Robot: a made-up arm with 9 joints.
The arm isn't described. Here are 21 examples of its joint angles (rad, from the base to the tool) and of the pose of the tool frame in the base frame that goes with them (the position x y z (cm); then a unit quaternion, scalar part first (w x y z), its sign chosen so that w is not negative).
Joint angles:
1: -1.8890 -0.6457 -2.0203 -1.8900 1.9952 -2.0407 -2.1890 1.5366 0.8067
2: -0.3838 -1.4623 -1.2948 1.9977 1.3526 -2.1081 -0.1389 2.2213 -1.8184
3: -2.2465 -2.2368 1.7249 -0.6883 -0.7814 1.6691 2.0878 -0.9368 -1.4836
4: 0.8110 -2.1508 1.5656 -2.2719 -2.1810 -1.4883 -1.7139 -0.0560 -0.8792
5: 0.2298 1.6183 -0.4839 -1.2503 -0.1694 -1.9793 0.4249 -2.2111 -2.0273
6: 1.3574 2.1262 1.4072 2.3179 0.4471 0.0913 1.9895 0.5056 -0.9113
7: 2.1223 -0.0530 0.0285 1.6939 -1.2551 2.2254 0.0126 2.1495 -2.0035
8: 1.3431 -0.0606 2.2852 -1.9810 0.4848 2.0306 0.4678 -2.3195 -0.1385
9: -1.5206 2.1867 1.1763 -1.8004 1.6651 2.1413 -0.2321 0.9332 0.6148
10: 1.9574 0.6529 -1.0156 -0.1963 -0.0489 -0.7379 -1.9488 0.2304 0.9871
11: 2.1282 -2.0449 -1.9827 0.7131 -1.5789 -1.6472 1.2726 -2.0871 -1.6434
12: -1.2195 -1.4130 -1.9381 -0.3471 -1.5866 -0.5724 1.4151 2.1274 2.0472
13: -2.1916 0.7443 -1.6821 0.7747 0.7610 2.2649 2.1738 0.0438 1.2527
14: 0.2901 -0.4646 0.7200 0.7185 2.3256 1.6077 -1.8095 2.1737 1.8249
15: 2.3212 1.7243 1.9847 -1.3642 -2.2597 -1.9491 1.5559 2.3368 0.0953
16: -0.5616 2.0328 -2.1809 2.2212 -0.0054 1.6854 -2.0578 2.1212 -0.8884
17: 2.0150 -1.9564 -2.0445 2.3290 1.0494 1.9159 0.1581 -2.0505 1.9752
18: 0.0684 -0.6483 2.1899 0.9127 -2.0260 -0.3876 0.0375 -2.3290 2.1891
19: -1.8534 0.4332 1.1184 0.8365 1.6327 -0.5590 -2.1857 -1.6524 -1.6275
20: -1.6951 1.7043 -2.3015 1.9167 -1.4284 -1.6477 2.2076 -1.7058 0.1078
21: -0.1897 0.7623 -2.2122 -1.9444 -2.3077 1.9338 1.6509 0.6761 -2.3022
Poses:
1: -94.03 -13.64 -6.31 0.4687 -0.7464 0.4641 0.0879
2: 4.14 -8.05 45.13 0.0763 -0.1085 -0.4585 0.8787
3: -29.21 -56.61 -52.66 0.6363 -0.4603 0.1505 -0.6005
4: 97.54 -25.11 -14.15 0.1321 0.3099 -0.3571 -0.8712
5: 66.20 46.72 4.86 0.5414 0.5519 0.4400 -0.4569
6: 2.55 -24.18 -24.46 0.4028 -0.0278 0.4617 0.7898
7: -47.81 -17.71 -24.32 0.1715 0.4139 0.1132 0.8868
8: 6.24 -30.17 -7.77 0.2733 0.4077 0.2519 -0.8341
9: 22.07 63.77 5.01 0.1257 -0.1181 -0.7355 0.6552
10: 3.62 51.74 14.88 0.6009 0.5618 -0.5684 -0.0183
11: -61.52 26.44 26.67 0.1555 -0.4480 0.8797 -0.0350
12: -0.91 22.32 57.26 0.8547 0.3791 0.2387 0.2622
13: 43.83 -82.44 47.22 0.4627 -0.7337 -0.3392 0.3640
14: 17.05 -70.86 52.44 0.3270 0.8263 -0.3907 -0.2401
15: -20.72 -16.48 10.09 0.3477 0.4851 0.6849 -0.4180
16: 52.02 -28.63 -12.53 0.1897 0.1803 -0.9023 -0.3425
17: 32.35 19.45 -11.12 0.1891 -0.5649 -0.2786 0.7534
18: 3.00 -6.53 -12.36 0.6086 0.7127 -0.3481 0.0215
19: -6.99 -13.56 -42.85 0.8174 -0.2657 0.3754 -0.3468
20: 29.56 -102.90 2.65 0.5439 0.0634 -0.5030 -0.6687
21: 78.27 1.29 -10.88 0.8454 -0.1348 -0.4065 0.3191
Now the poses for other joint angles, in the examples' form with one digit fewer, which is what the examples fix.
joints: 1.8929 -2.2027 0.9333 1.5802 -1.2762 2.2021 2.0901 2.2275 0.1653
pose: 56.8 -47.9 -25.7 0.359 0.166 0.476 0.786
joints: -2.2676 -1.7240 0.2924 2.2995 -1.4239 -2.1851 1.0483 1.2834 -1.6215
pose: -44.9 -61.5 9.4 0.497 0.341 -0.724 -0.334
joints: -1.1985 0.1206 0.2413 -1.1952 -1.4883 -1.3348 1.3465 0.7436 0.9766
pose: 51.8 0.5 -19.1 0.563 -0.217 -0.754 0.258
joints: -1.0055 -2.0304 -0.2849 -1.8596 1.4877 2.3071 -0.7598 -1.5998 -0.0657
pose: -34.7 -46.4 39.9 0.180 -0.129 -0.161 -0.962
